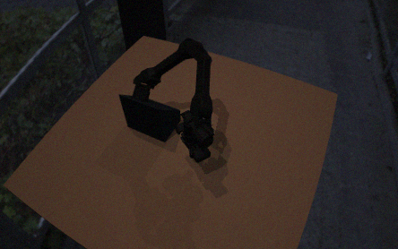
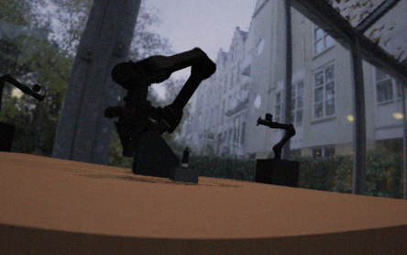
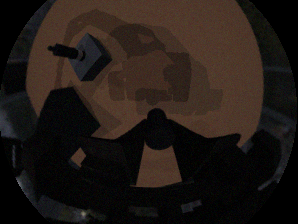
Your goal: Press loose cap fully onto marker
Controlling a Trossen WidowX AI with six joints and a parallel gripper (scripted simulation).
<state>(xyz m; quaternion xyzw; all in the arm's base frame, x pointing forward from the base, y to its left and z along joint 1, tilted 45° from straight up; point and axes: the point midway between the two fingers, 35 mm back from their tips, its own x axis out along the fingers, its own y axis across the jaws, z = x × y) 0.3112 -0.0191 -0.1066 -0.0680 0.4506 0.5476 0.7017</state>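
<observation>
Now: the holder block 18 cm to the left of my gripper tip, 6 cm behind it and 5 cm below it. The rest, counted from my gripper tip: dark cap (1 cm above).
</observation>
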